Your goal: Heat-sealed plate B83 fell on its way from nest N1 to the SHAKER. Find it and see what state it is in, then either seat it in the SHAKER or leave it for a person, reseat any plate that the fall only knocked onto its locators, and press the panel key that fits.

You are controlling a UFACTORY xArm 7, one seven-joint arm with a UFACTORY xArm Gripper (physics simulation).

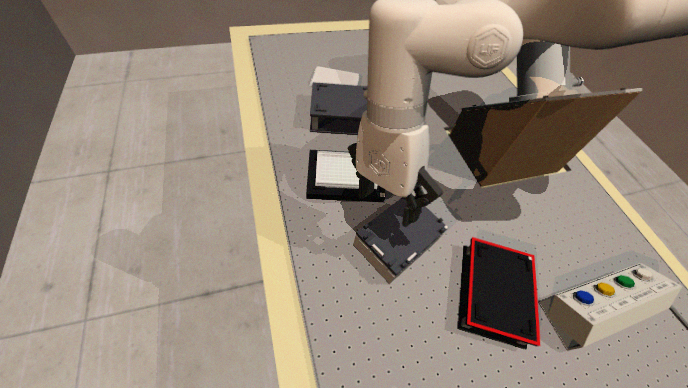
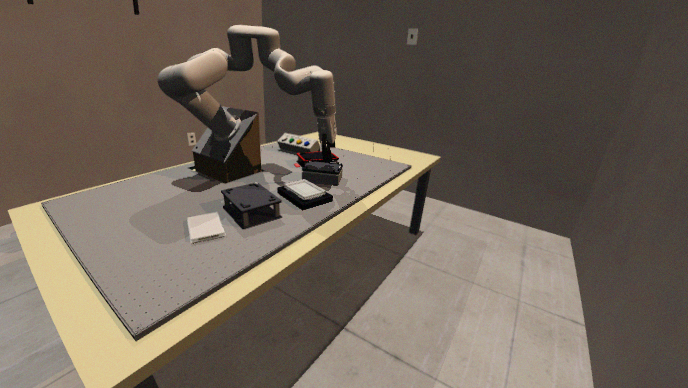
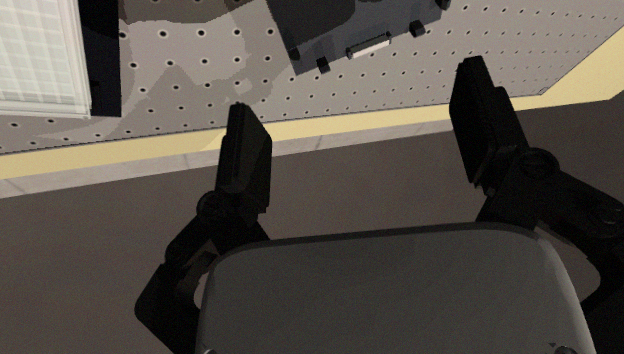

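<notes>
A white plate lies on the perforated board beside a raised dark stand; its marking and seal are not legible. Another white plate rests on a low black nest; I cannot tell if it is fully seated. A dark block with corner locators and pale clips stands turned at an angle, no plate visible on it; its name is not readable. My gripper is open and empty above and beside this block.
A black platform outlined in red stands near the key panel, which has blue, yellow, green and white keys. The brown robot pedestal stands behind. A yellow border runs along the table edge.
</notes>
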